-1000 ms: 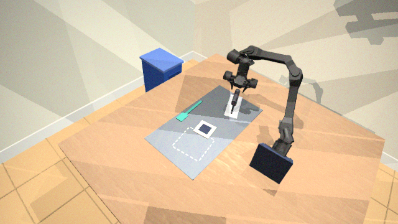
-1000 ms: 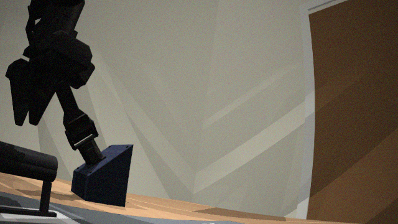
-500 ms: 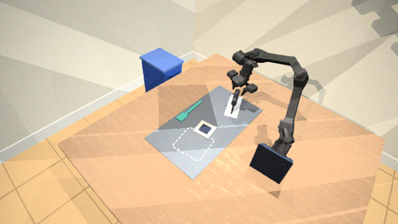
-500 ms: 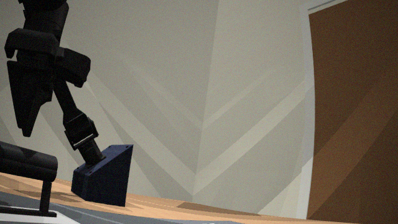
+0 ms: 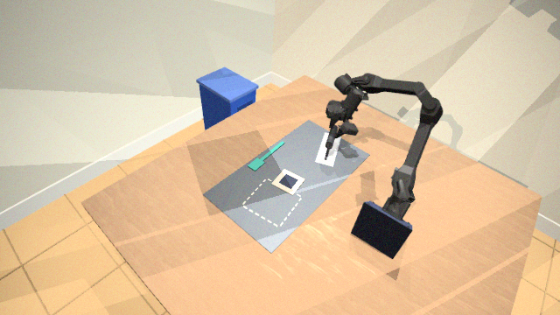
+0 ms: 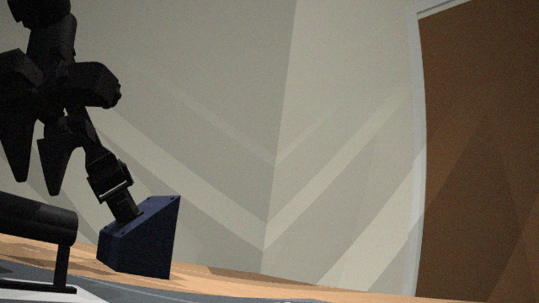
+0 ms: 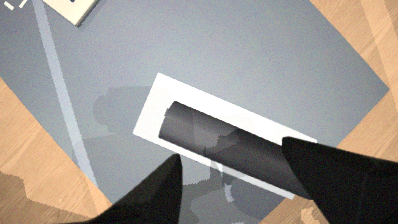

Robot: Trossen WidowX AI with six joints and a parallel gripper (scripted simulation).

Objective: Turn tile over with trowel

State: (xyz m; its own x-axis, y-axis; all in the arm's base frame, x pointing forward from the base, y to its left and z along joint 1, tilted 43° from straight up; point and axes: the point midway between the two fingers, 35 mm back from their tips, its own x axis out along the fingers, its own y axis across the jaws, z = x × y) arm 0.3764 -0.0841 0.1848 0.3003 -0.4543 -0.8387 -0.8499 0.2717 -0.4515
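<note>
Right now the small trowel is 10 mm to the left of my gripper tip and 60 mm below it. The rest, counted from my gripper tip: white tile (10 mm behind, 260 mm to the left, 100 mm below); then grey mat (10 mm ahead, 210 mm to the left, 120 mm below); then teal flat tool (150 mm ahead, 240 mm to the left, 100 mm below).
</note>
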